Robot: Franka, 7 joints.
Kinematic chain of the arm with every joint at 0, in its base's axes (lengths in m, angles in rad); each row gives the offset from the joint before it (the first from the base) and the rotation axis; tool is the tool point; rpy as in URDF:
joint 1: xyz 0 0 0.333 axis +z
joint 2: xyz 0 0 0 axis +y
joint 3: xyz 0 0 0.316 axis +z
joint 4: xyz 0.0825 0 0 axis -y
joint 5: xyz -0.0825 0 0.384 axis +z
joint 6: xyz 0 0 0 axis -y
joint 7: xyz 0.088 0 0 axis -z
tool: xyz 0 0 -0.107 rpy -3.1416 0 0
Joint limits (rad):
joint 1: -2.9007..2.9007
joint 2: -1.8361..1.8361
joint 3: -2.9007..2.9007
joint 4: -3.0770..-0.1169
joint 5: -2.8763..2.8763
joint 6: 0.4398..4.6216
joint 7: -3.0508..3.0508
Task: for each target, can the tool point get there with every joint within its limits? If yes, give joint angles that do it. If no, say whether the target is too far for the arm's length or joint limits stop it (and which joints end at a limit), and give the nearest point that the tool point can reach.
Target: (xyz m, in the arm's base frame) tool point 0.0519 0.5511 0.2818
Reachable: yes | joints -0.7802 -1.0351 2.3371 -1.9477 1.4253 4.1334 1.2969
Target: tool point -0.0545 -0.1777 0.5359
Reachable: yes | joints -1.5663 -0.9875 -0.2689 -2.5115 0.1285 0.9727 0.8307
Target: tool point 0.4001 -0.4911 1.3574
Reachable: no: too far | nearest point 0.2850 -0.3498 1.0627 | short by 0.347 m
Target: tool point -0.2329 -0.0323 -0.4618
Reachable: no: joint limits stop it (at a limit: joint 1, joint 2) | nearest point -0.2399 -0.0376 -0.3588 | short by 0.103 m
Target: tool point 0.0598 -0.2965 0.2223
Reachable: yes | joints -0.0691 0.4427 -1.6121 -2.8248 -1.6282 3.7144 0.5106
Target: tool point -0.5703 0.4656 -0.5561
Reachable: no: too far | nearest point -0.4372 0.3569 -0.2804 | short by 0.325 m
